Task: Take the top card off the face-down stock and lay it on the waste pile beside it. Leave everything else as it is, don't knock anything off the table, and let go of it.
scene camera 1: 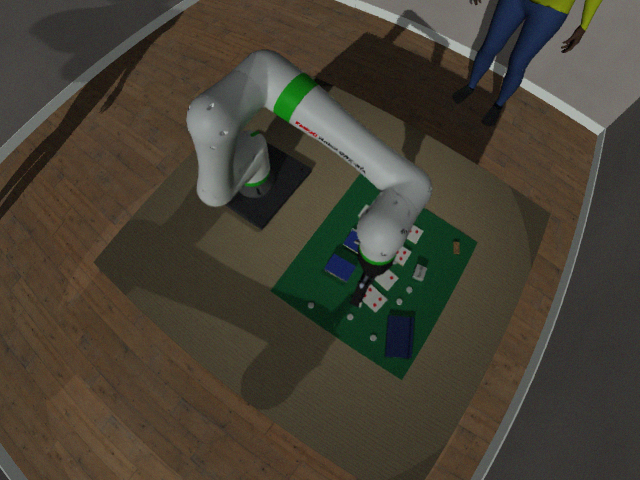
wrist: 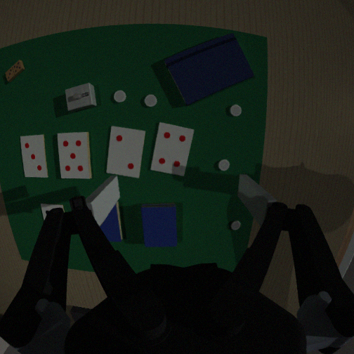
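Where they show: arm's base, link origin: (scene camera 1: pixel 255 181).
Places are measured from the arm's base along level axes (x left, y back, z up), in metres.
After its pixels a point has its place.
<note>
Two blue-backed card piles lie side by side on the green mat (scene camera 1: pixel 429 302) {z -0.026, x -0.179, y -0.767 m} (wrist: pixel 40 112). One pile (scene camera 1: pixel 339 267) {z -0.002, x -0.190, y -0.425 m} (wrist: pixel 160 226) shows fully. The other pile (scene camera 1: pixel 352 240) {z -0.012, x -0.076, y -0.429 m} (wrist: pixel 114 227) has a pale edge and is partly hidden by a finger in the wrist view and by the arm in the scene view. I cannot tell for certain which is the stock and which the waste. My gripper (scene camera 1: pixel 357 271) (wrist: pixel 178 185) is wide open and empty, above the mat near the piles. Its left finger in the wrist view overlaps the partly hidden pile.
A row of face-up cards with red pips (scene camera 1: pixel 374 298) {z -0.024, x -0.240, y -0.577 m} (wrist: pixel 172 149) lies beside the piles. A dark blue box (scene camera 1: pixel 399 335) {z -0.015, x -0.330, y -0.701 m} (wrist: pixel 210 70), a small pale box (scene camera 1: pixel 419 273) {z -0.006, x -0.100, y -0.695 m} (wrist: pixel 81 97), a brown domino-like block (scene camera 1: pixel 455 246) {z -0.018, x 0.062, y -0.801 m} (wrist: pixel 14 71) and several white discs (scene camera 1: pixel 310 305) {z -0.022, x -0.348, y -0.384 m} (wrist: pixel 235 225) are around them.
</note>
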